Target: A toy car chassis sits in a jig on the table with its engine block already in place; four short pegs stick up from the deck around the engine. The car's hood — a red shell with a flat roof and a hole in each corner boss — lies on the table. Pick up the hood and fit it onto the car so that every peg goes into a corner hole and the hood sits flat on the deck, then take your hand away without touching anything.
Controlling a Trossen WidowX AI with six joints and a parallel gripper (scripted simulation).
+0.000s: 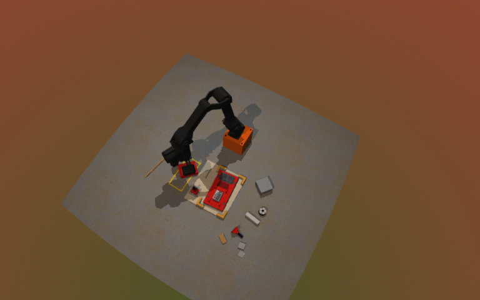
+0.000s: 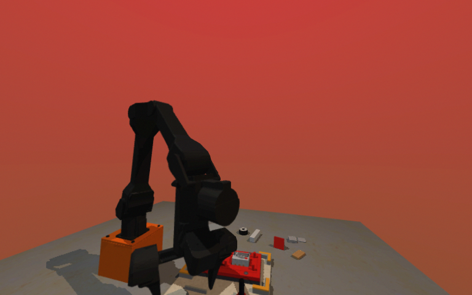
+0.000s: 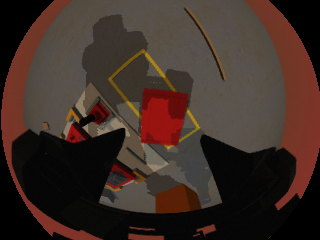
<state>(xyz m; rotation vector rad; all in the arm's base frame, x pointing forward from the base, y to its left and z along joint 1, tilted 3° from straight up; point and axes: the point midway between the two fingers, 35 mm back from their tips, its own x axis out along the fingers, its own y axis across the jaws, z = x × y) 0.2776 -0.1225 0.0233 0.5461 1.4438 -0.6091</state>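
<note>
The red hood is 6 cm below my gripper tip. From my gripper tip the other things lie so: thin wooden stick (7 cm ahead, 16 cm to the right, 7 cm below); tan tile (22 cm ahead, 35 cm to the left, 7 cm below); grey engine block (5 cm ahead, 22 cm to the left, 5 cm below).
</note>
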